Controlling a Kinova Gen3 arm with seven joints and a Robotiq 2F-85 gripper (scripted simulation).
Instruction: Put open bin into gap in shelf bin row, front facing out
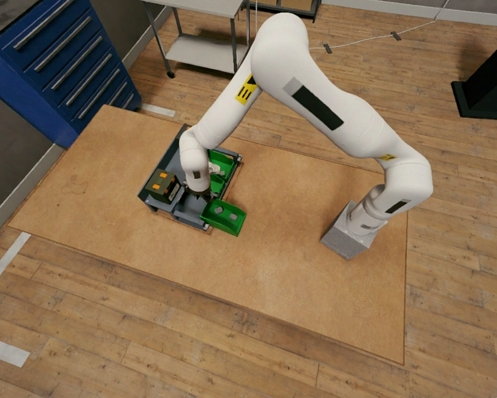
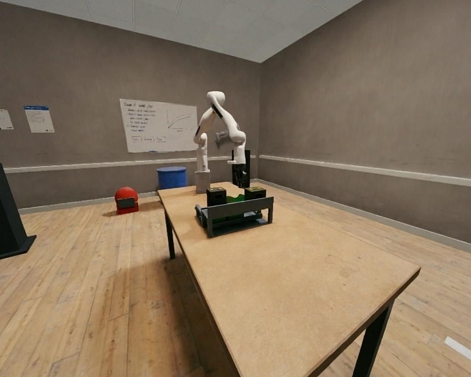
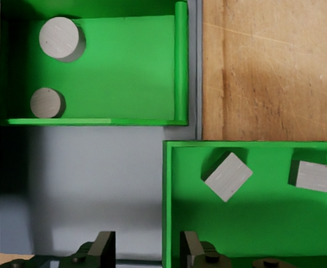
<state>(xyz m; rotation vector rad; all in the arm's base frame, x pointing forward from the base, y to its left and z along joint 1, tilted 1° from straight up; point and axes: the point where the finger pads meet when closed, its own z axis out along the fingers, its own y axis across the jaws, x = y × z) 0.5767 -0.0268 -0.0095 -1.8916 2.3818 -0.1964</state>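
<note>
Now: the grey part 40 mm behind my hand, 10 mm to the right of it and 150 mm below it. The rest, counted from my hand: grey shelf (80 mm ahead, 130 mm to the right, 110 mm below).
</note>
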